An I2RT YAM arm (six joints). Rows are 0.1 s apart.
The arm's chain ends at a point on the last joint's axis. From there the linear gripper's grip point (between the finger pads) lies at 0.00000 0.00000 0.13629 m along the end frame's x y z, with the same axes.
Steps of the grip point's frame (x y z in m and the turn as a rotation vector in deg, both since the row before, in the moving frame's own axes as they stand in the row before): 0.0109, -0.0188, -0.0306, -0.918, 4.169, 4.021; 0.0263, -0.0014, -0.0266, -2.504, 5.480, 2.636; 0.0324, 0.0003, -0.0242, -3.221, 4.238, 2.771; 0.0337, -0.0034, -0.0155, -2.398, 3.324, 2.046; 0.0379, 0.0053, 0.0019, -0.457, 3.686, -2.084
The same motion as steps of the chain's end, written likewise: 0.0011, -0.0213, -0.0302, -0.918, 4.169, 4.021; 0.0134, -0.0076, -0.0258, -2.504, 5.480, 2.636; 0.0225, -0.0076, -0.0236, -3.221, 4.238, 2.771; 0.0259, -0.0092, -0.0152, -2.398, 3.324, 2.046; 0.0291, 0.0044, 0.0022, -0.457, 3.686, -2.084
